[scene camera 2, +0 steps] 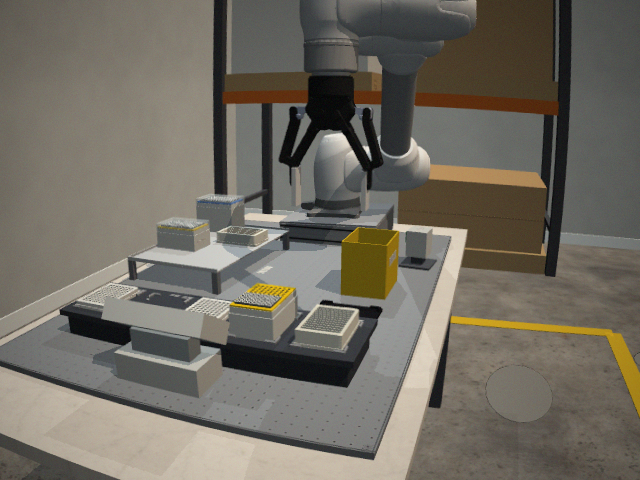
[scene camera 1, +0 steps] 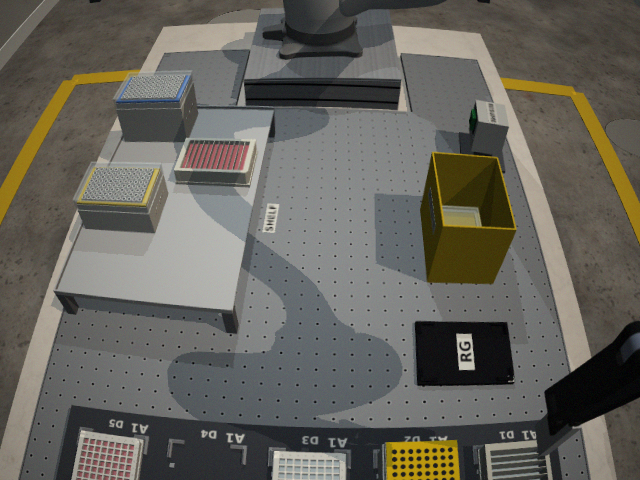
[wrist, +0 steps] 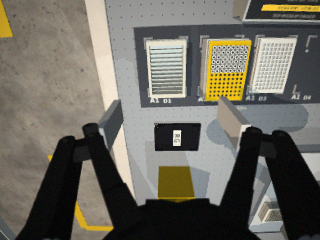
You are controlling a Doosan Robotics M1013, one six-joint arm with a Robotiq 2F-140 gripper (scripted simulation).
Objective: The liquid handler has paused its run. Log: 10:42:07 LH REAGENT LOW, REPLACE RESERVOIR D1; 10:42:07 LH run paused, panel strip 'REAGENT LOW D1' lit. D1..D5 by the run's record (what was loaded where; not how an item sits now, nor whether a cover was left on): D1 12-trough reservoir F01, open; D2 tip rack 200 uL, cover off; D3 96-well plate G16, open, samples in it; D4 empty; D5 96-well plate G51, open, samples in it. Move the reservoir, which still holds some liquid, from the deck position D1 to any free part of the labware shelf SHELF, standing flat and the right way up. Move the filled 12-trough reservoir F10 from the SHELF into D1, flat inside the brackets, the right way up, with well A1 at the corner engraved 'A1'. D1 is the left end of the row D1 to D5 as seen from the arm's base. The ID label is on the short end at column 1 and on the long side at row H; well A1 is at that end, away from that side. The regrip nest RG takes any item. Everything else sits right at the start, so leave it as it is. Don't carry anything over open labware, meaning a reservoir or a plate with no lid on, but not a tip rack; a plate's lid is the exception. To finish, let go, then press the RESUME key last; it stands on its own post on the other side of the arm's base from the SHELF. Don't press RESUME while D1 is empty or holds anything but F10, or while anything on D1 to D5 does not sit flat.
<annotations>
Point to a yellow bin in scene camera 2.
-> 369,257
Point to a resume post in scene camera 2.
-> At 418,239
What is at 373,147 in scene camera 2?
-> My gripper.
</annotations>
